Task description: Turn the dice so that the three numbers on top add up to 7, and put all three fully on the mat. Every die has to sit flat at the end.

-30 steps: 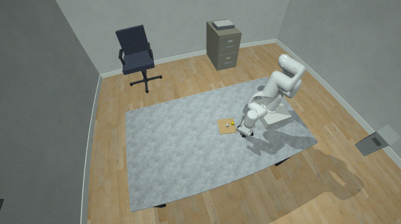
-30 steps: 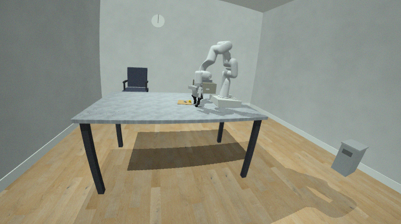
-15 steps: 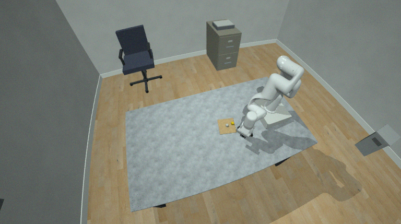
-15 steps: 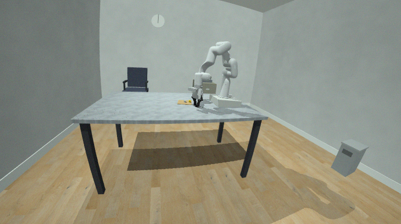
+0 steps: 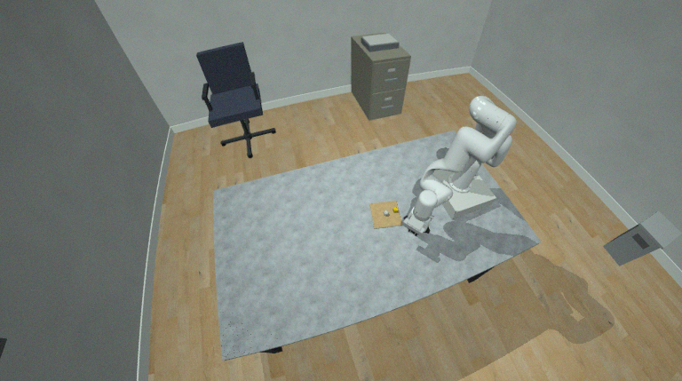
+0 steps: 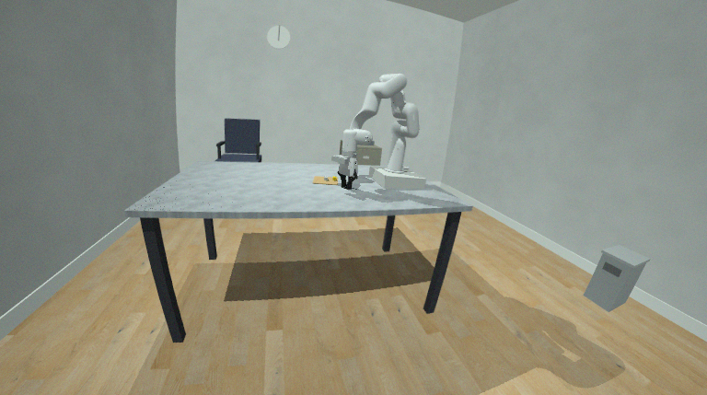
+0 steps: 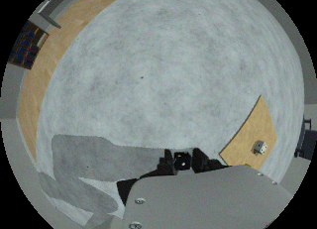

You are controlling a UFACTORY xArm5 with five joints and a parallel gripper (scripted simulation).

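The black die is 1 cm below my hand. The rest, counted from my hand: white die (8 cm ahead, 14 cm to the right, 1 cm below); yellow die (3 cm ahead, 14 cm to the right, 1 cm below); tan mat (8 cm ahead, 14 cm to the right, 2 cm below).
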